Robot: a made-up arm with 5 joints.
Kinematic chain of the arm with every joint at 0, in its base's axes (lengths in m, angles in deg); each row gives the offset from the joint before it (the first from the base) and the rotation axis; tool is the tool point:
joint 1: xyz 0 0 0.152 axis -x
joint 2: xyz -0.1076 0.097 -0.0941 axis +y
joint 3: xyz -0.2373 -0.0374 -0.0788 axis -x
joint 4: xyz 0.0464 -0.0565 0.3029 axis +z
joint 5: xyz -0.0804 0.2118 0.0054 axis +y
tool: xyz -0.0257 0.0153 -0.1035
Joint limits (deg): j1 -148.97..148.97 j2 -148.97..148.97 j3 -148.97..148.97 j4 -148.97..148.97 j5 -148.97..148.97
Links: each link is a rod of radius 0.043 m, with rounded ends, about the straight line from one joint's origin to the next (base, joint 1, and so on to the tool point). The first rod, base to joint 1, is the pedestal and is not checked.
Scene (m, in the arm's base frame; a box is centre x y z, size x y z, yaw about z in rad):
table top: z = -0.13
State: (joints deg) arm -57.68 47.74 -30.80 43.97 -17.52
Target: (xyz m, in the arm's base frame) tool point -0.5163 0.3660 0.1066
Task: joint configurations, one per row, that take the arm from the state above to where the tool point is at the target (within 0.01 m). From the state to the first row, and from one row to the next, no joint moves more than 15 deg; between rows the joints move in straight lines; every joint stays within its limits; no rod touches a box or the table.
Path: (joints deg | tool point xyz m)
1: -70.32 36.47 -24.81 46.21 -7.97 | -0.3730 -0.2337 0.2421
2: -82.95 25.21 -18.81 48.44 1.59 | -0.4484 -0.1967 0.1816
3: -95.59 13.94 -12.82 50.68 11.14 | -0.5104 -0.1348 0.1419
4: -108.22 2.67 -6.82 52.92 20.70 | -0.5579 -0.0607 0.1336
5: -120.86 -8.60 -0.83 55.16 30.25 | -0.5908 0.0101 0.1609
6: -118.88 -8.34 -14.58 59.29 26.15 | -0.5829 0.0652 0.1149
7: -116.90 -8.08 -28.34 63.43 22.04 | -0.5719 0.1268 0.0832
8: -114.92 -7.83 -42.09 67.57 17.94 | -0.5589 0.1914 0.0669
9: -112.95 -7.57 -55.84 71.71 13.84 | -0.5446 0.2550 0.0661
10: -110.97 -7.31 -69.60 75.84 9.73 | -0.5302 0.3142 0.0799
11: -108.99 -7.05 -83.35 79.98 5.63 | -0.5163 0.3660 0.1066

